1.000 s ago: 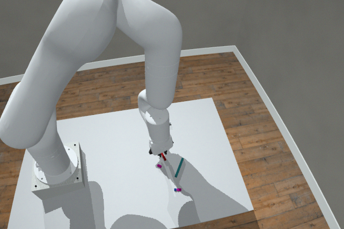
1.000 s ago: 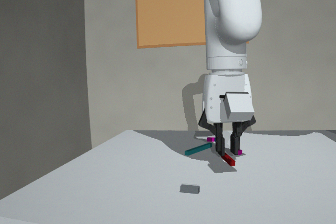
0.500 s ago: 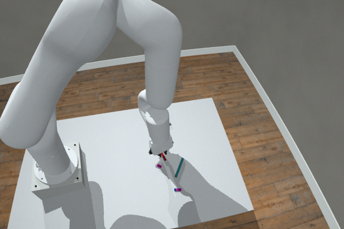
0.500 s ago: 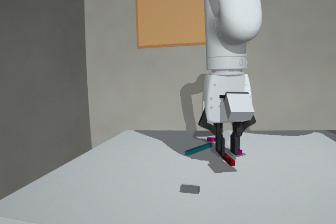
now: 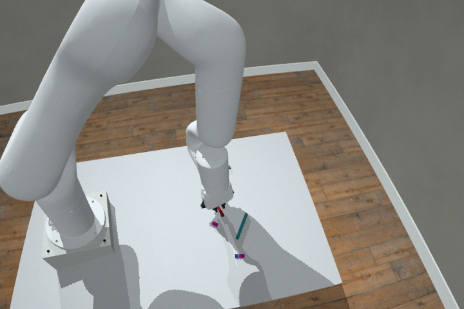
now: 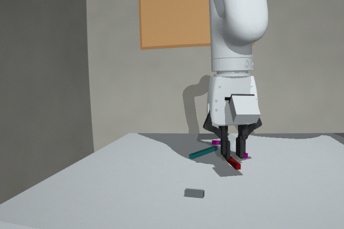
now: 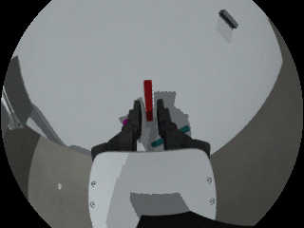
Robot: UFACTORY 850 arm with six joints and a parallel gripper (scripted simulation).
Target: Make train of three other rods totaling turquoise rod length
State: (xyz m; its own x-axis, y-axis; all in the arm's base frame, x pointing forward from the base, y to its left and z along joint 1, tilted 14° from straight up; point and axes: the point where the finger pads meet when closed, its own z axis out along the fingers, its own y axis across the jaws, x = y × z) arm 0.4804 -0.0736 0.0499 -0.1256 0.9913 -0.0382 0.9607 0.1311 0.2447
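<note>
Right now the red rod is 30 mm below my hand. Also, from my hand: turquoise rod 50 mm ahead, 90 mm to the right, 30 mm below; grey rod 90 mm ahead, 160 mm to the left, 30 mm below; blue rod 190 mm to the right, 30 mm below.
</note>
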